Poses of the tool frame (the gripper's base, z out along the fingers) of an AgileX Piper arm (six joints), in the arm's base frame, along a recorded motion.
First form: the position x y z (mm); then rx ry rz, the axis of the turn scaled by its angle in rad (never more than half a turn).
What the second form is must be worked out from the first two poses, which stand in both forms.
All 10 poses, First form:
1: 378, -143, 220, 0.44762, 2.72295, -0.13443
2: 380, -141, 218, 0.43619, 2.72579, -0.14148
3: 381, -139, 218, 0.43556, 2.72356, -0.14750
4: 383, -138, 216, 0.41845, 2.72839, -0.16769
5: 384, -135, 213, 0.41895, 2.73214, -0.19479
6: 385, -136, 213, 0.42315, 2.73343, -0.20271
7: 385, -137, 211, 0.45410, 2.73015, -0.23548
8: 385, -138, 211, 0.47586, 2.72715, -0.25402
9: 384, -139, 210, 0.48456, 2.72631, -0.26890
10: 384, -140, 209, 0.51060, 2.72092, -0.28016
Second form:
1:
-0.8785, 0.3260, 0.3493, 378
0.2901, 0.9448, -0.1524, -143
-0.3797, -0.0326, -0.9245, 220
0, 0, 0, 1

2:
-0.8815, 0.3191, 0.3479, 380
0.2814, 0.9469, -0.1556, -141
-0.3791, -0.0392, -0.9245, 218
0, 0, 0, 1

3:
-0.8809, 0.3197, 0.3490, 381
0.2801, 0.9465, -0.1600, -139
-0.3815, -0.0432, -0.9234, 218
0, 0, 0, 1

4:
-0.8859, 0.3104, 0.3448, 383
0.2659, 0.9487, -0.1711, -138
-0.3802, -0.0599, -0.9230, 216
0, 0, 0, 1

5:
-0.8879, 0.3135, 0.3366, 384
0.2626, 0.9463, -0.1887, -135
-0.3777, -0.0792, -0.9225, 213
0, 0, 0, 1

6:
-0.8880, 0.3170, 0.3332, 385
0.2644, 0.9447, -0.1942, -136
-0.3763, -0.0843, -0.9227, 213
0, 0, 0, 1

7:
-0.8828, 0.3410, 0.3231, 385
0.2807, 0.9344, -0.2194, -137
-0.3767, -0.1030, -0.9206, 211
0, 0, 0, 1

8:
-0.8786, 0.3573, 0.3168, 385
0.2927, 0.9271, -0.2340, -138
-0.3773, -0.1129, -0.9192, 211
0, 0, 0, 1

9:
-0.8773, 0.3645, 0.3122, 384
0.2964, 0.9232, -0.2447, -139
-0.3774, -0.1221, -0.9180, 210
0, 0, 0, 1

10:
-0.8710, 0.3828, 0.3078, 384
0.3121, 0.9152, -0.2551, -140
-0.3794, -0.1262, -0.9166, 209
0, 0, 0, 1

